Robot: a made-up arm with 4 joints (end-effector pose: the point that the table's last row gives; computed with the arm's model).
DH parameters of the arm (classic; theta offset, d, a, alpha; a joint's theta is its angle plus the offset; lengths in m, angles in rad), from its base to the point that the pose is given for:
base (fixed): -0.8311 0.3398 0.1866 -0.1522
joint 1: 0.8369 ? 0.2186 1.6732
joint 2: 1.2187 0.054 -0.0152 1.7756
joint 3: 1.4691 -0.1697 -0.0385 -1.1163
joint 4: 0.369 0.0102 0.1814 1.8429
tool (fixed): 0.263 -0.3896 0 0
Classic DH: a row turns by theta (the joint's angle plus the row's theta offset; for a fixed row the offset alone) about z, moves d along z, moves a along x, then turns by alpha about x.
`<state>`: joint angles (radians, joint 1 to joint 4).
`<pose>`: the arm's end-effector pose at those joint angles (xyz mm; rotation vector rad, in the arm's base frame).
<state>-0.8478 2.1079 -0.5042 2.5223</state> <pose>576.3 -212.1 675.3 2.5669 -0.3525 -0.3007</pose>
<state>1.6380 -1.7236 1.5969 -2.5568</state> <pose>207.1 -161.4 433.4 -0.9858 1.4098 1.4625</pose>
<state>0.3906 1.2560 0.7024 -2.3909</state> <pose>643.6 -153.3 578.6 -0.6071 -1.4689 0.2685</pose>
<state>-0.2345 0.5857 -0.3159 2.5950</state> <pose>551.6 48.7 457.0 -1.9799 -1.0157 1.7338</pose>
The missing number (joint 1, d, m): 0.2143
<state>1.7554 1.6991 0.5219 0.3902</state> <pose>-127.8 92.1 17.7 0.2728 1.0106 0.7617</pose>
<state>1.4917 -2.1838 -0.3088 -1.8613</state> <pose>506.6 37.9 332.5 1.1911 -0.8109 -2.1469</pose>
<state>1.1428 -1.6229 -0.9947 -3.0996</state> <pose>68.2 3.7 356.0 -0.3871 0.1685 -2.4177</pose>
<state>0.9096 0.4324 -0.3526 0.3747</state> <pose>44.5 -388.0 203.8 -0.6079 0.5380 -0.7968</pose>
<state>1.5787 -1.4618 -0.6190 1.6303</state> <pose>28.3 -209.7 866.0 -1.7718 -0.0824 -1.2590</pose>
